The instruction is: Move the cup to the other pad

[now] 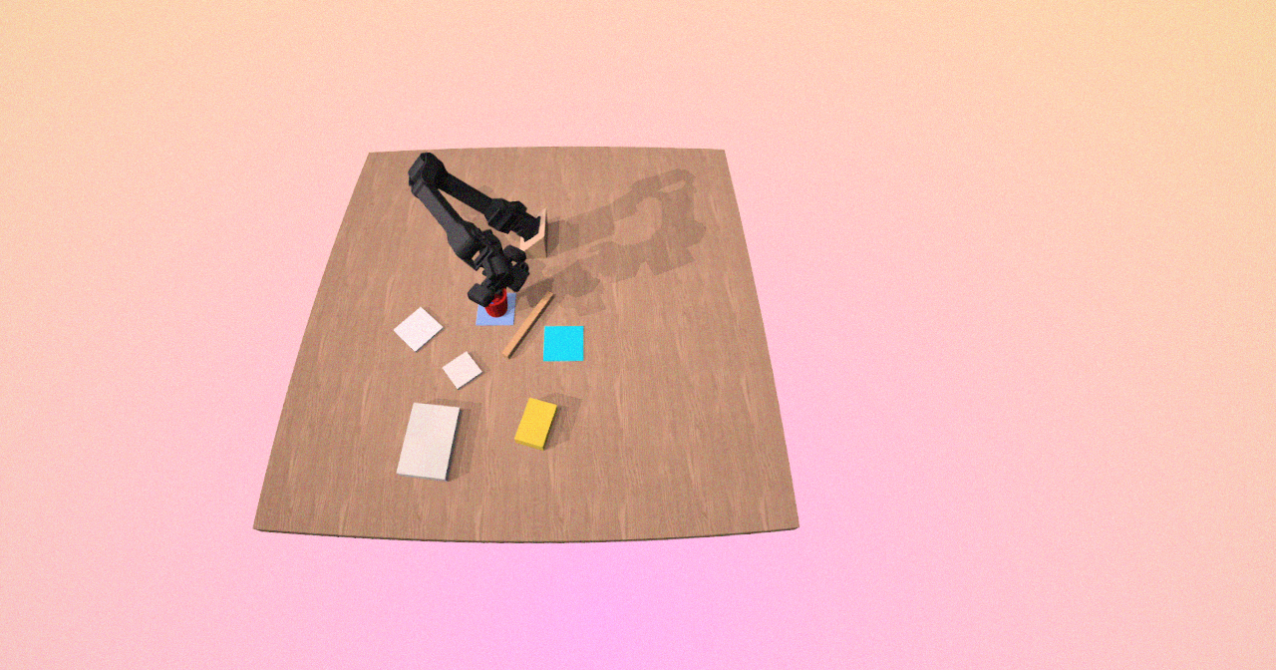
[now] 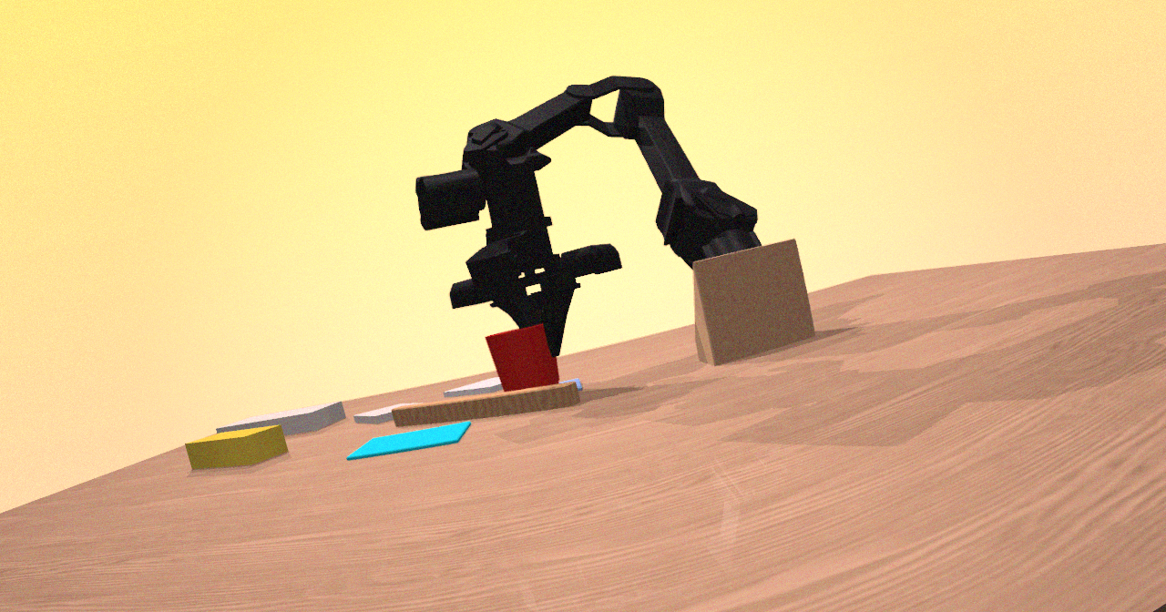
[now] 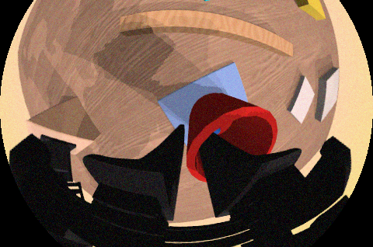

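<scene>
My gripper tip is 20 mm short of the blue marble, 30 mm to the left of it and 20 mm above it. From my gripper tip the other things lie so: wooden bar 80 mm ahead, 80 mm to the left, 40 mm below; red cup 30 mm ahead, 20 mm to the right; lilac pad 30 mm ahead, 20 mm to the right, 50 mm below.
</scene>
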